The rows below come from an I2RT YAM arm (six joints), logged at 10 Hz.
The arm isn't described. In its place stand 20 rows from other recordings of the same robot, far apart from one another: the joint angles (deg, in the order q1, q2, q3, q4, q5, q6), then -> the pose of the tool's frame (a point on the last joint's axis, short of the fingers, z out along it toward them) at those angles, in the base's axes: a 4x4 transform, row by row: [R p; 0 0 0 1], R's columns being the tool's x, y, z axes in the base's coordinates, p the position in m.
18.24 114.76 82.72 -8.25 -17.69 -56.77 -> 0.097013 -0.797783 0.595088 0.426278; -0.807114 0.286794 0.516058 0.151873; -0.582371 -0.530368 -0.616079 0.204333; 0 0 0 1
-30.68 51.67 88.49 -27.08 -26.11 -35.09 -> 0.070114 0.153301 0.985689 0.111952; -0.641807 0.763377 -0.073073 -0.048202; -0.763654 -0.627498 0.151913 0.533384; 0 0 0 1
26.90 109.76 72.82 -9.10 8.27 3.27 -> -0.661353 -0.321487 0.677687 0.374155; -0.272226 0.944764 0.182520 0.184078; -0.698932 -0.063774 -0.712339 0.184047; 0 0 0 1
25.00 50.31 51.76 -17.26 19.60 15.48 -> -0.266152 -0.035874 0.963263 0.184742; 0.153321 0.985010 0.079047 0.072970; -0.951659 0.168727 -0.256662 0.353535; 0 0 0 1
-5.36 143.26 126.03 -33.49 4.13 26.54 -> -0.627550 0.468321 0.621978 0.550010; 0.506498 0.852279 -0.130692 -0.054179; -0.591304 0.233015 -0.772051 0.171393; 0 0 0 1
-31.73 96.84 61.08 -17.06 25.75 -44.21 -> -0.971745 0.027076 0.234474 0.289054; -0.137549 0.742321 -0.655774 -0.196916; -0.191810 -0.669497 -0.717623 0.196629; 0 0 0 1
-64.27 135.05 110.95 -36.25 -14.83 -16.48 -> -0.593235 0.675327 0.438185 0.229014; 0.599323 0.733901 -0.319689 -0.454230; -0.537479 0.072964 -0.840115 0.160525; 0 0 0 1
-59.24 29.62 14.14 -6.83 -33.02 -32.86 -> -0.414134 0.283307 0.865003 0.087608; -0.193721 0.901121 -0.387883 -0.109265; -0.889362 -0.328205 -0.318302 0.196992; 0 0 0 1
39.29 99.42 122.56 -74.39 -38.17 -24.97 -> -0.210631 -0.977509 -0.010491 0.240508; -0.601152 0.121056 0.789912 0.225211; -0.770877 0.172687 -0.613130 0.445855; 0 0 0 1
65.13 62.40 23.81 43.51 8.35 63.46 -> -0.732502 -0.406169 0.546322 0.103704; 0.524457 0.174965 0.833266 0.211425; -0.434034 0.896891 0.084856 0.250908; 0 0 0 1
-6.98 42.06 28.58 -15.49 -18.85 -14.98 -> -0.421628 -0.284206 0.861079 0.170581; -0.194825 0.955828 0.220082 -0.009296; -0.885592 -0.074967 -0.458375 0.239434; 0 0 0 1
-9.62 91.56 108.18 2.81 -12.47 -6.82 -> 0.330121 0.001617 0.943937 0.343754; -0.173557 0.983054 0.059014 -0.050468; -0.927846 -0.183309 0.324807 0.541151; 0 0 0 1
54.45 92.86 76.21 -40.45 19.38 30.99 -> -0.759707 -0.316764 0.567896 0.209342; -0.227704 0.947625 0.223959 0.272629; -0.609095 0.040832 -0.792046 0.274130; 0 0 0 1
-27.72 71.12 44.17 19.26 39.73 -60.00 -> -0.854635 0.356643 0.377367 0.237833; -0.303306 0.246986 -0.920328 -0.150676; -0.421433 -0.901002 -0.102911 0.292179; 0 0 0 1
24.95 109.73 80.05 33.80 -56.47 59.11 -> -0.813432 -0.562544 0.147896 0.391053; 0.144367 0.051052 0.988206 0.214667; -0.563460 0.825190 0.039686 0.299547; 0 0 0 1
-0.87 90.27 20.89 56.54 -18.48 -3.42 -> -0.204233 -0.307342 0.929424 0.268891; -0.053484 0.951522 0.302896 0.007203; -0.977460 0.012152 -0.210770 0.145376; 0 0 0 1
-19.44 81.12 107.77 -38.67 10.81 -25.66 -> -0.393484 0.365558 0.843527 0.259820; -0.312184 0.809891 -0.496606 -0.098781; -0.864703 -0.458742 -0.204558 0.515161; 0 0 0 1
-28.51 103.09 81.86 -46.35 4.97 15.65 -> -0.646090 0.704977 0.292531 0.325101; 0.656778 0.708762 -0.257487 -0.180098; -0.388858 0.025768 -0.920937 0.236660; 0 0 0 1
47.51 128.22 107.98 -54.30 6.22 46.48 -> -0.965715 -0.019276 0.258889 0.315664; 0.012957 0.992418 0.122223 0.338898; -0.259282 0.121387 -0.958143 0.187015; 0 0 0 1
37.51 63.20 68.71 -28.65 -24.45 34.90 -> -0.745540 -0.523863 0.411992 0.178964; 0.084310 0.539079 0.838025 0.155949; -0.661107 0.659516 -0.357738 0.390576; 0 0 0 1
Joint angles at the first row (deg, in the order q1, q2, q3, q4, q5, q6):
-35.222 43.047 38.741 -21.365 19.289 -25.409
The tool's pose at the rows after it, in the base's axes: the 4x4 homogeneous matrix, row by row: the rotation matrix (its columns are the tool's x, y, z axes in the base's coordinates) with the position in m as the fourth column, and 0 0 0 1 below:
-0.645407 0.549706 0.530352 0.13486; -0.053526 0.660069 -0.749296 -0.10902; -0.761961 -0.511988 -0.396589 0.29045; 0 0 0 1
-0.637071 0.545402 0.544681 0.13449; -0.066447 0.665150 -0.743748 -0.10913; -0.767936 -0.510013 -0.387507 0.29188; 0 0 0 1
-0.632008 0.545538 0.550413 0.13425; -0.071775 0.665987 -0.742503 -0.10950; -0.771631 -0.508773 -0.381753 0.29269; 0 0 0 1
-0.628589 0.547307 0.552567 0.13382; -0.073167 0.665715 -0.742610 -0.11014; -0.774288 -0.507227 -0.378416 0.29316; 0 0 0 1
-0.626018 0.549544 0.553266 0.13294; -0.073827 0.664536 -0.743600 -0.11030; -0.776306 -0.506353 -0.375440 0.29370; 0 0 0 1
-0.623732 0.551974 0.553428 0.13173; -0.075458 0.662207 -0.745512 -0.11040; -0.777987 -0.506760 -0.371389 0.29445; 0 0 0 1
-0.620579 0.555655 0.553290 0.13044; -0.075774 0.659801 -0.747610 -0.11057; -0.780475 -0.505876 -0.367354 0.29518; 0 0 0 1
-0.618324 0.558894 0.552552 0.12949; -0.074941 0.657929 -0.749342 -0.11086; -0.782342 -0.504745 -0.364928 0.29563; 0 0 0 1
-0.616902 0.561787 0.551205 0.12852; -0.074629 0.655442 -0.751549 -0.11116; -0.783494 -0.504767 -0.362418 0.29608; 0 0 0 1
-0.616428 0.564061 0.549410 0.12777; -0.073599 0.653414 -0.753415 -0.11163; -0.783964 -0.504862 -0.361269 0.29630; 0 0 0 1
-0.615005 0.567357 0.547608 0.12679; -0.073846 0.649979 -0.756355 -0.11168; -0.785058 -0.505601 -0.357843 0.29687; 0 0 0 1
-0.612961 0.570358 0.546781 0.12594; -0.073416 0.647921 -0.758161 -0.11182; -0.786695 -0.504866 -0.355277 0.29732; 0 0 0 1
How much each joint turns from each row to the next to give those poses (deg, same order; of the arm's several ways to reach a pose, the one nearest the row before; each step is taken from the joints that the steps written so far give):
-0.153 -0.239 0.000 0.832 -1.595 -0.568
-0.307 -0.241 0.000 0.502 -1.051 -0.394
-0.241 -0.088 0.001 0.348 -0.481 -0.153
-0.329 -0.044 0.000 0.219 -0.372 -0.066
-0.258 -0.197 -0.002 0.022 -0.216 -0.042
-0.307 -0.283 0.003 0.000 -0.197 -0.131
-0.349 -0.285 -0.002 0.000 -0.218 -0.044
-0.307 -0.175 0.000 -0.001 -0.175 0.000
-0.306 -0.175 0.000 0.001 -0.131 -0.066
-0.308 -0.086 0.000 0.001 -0.134 -0.066
-0.219 -0.220 0.000 -0.002 0.000 -0.066
-0.239 -0.174 0.001 0.000 -0.108 0.001

